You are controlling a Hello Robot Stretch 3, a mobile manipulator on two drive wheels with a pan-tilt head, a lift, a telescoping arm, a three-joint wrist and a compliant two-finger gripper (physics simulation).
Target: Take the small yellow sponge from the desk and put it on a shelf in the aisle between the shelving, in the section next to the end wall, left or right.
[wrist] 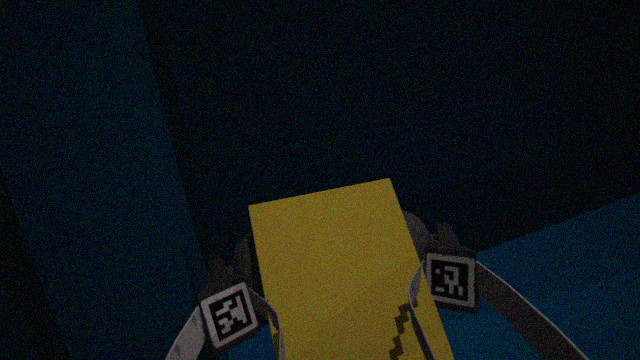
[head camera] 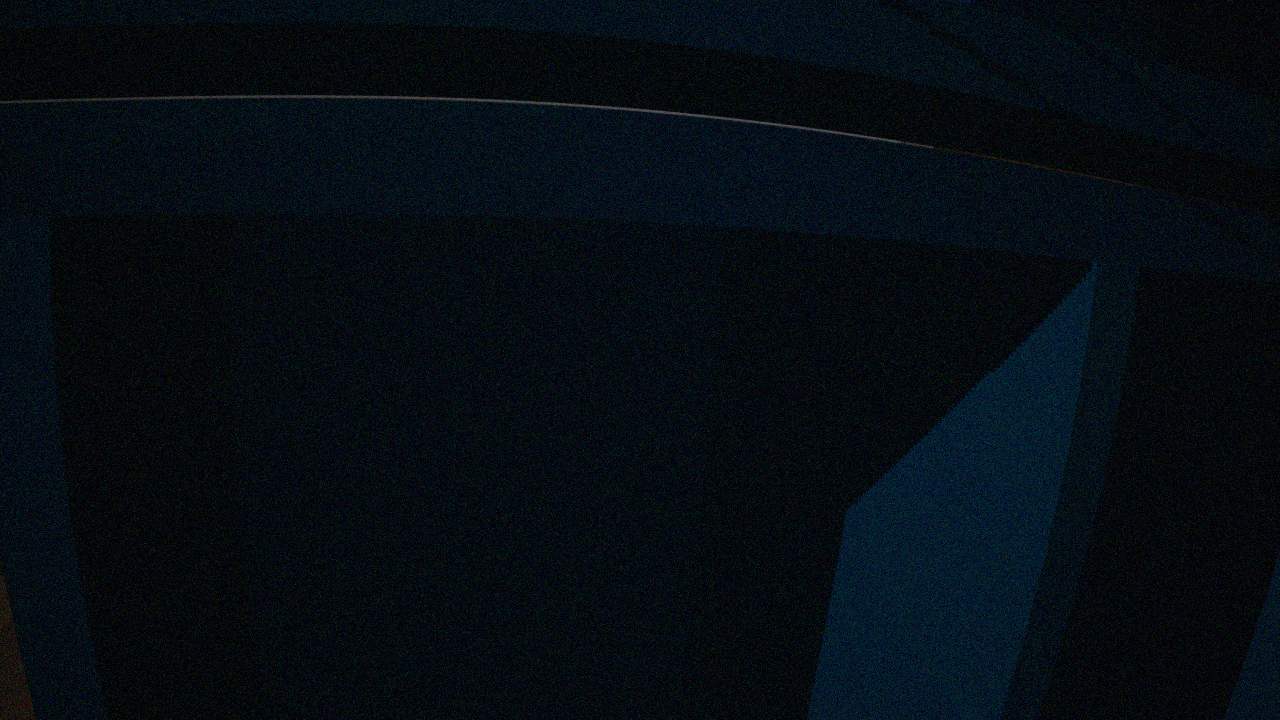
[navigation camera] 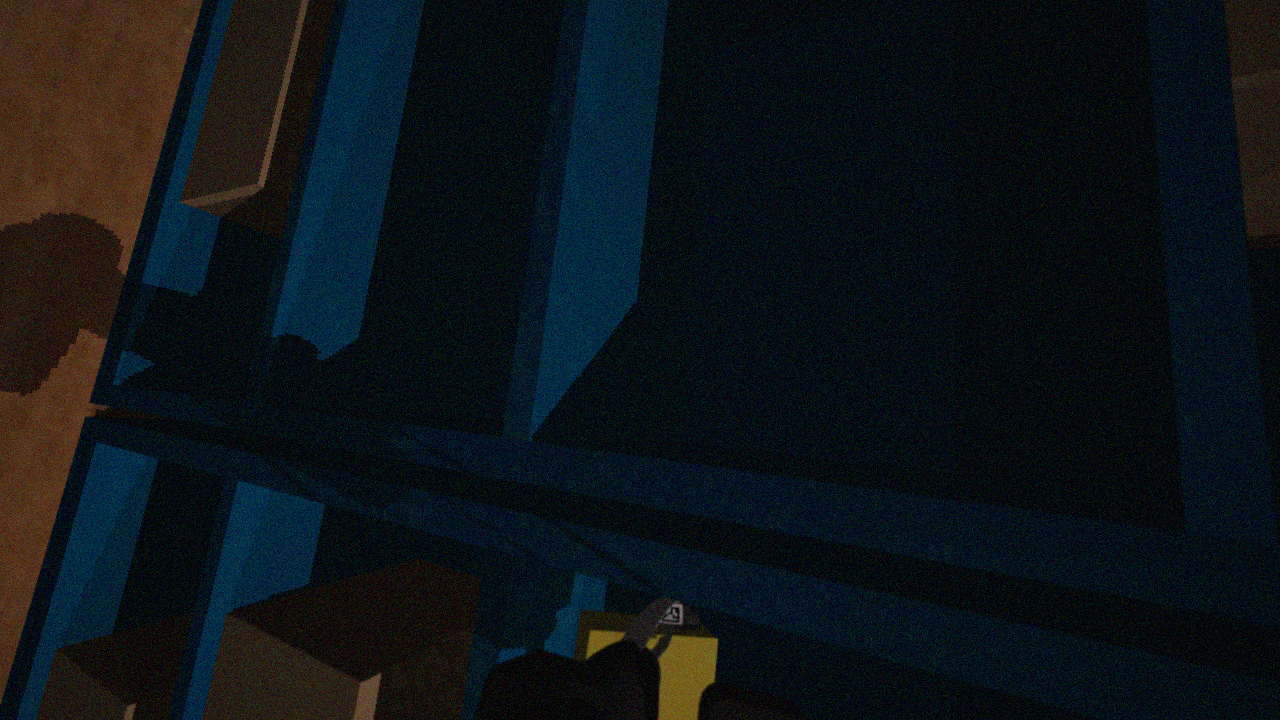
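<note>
The gripper [navigation camera: 673,665]. Wrist view: yellow sponge [wrist: 336,265], gripper [wrist: 329,249]. Yellow sponge out of frame in the head camera view.
</note>
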